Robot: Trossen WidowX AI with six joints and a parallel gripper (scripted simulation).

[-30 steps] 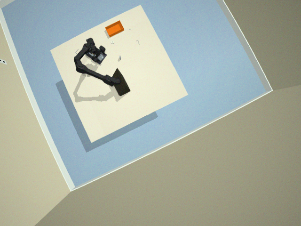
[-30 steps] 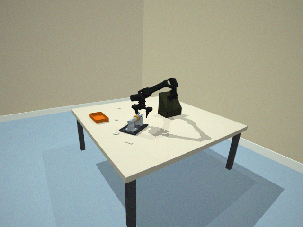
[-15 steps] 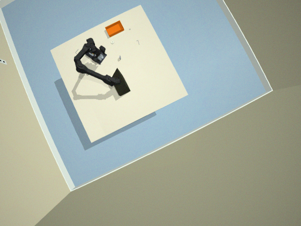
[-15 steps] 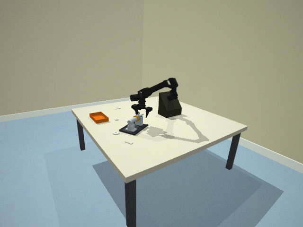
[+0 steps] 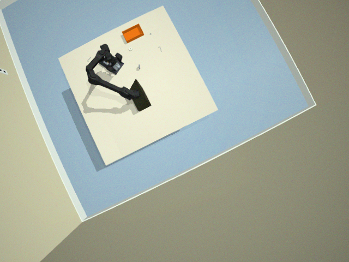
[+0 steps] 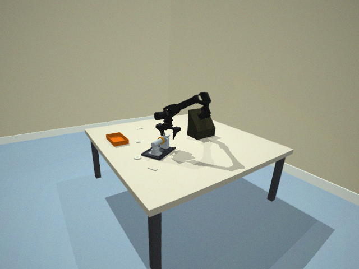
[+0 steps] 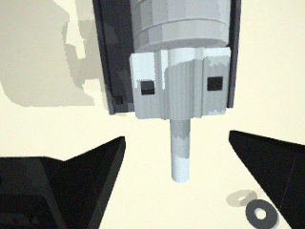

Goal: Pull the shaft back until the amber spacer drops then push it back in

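Right now my gripper tip is 70 mm short of the pale grey shaft, 30 mm to the right of it and 20 mm below it. The rest, counted from my gripper tip: amber spacer (90 mm ahead, 40 mm to the left, 20 mm above); then orange tray (310 mm to the right, 280 mm ahead, 50 mm below).
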